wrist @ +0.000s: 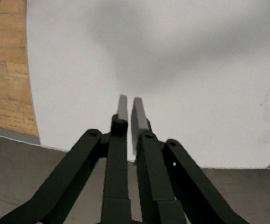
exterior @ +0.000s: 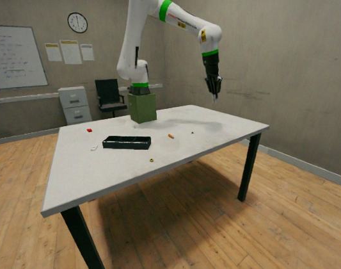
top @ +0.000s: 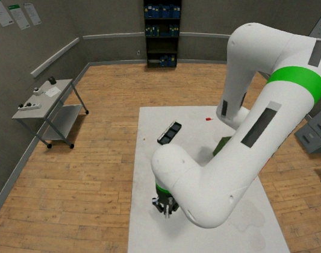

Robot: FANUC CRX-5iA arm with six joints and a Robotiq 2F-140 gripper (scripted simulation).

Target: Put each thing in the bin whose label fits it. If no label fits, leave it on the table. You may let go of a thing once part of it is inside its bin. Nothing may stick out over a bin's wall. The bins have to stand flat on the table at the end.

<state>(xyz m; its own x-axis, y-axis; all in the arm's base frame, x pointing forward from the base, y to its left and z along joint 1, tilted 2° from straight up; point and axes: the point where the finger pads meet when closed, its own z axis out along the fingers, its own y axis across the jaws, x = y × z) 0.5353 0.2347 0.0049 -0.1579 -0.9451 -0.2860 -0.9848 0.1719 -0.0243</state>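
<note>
The black bin tray lies 570 mm to the right of my hand, 190 mm below it and 180 mm behind it. Round my hand: small white object: 720 mm to the right, 280 mm behind, 200 mm below; then yellow ring: 570 mm to the right, 200 mm below, 40 mm ahead; then orange object: 330 mm to the right, 200 mm below, 90 mm behind.
</note>
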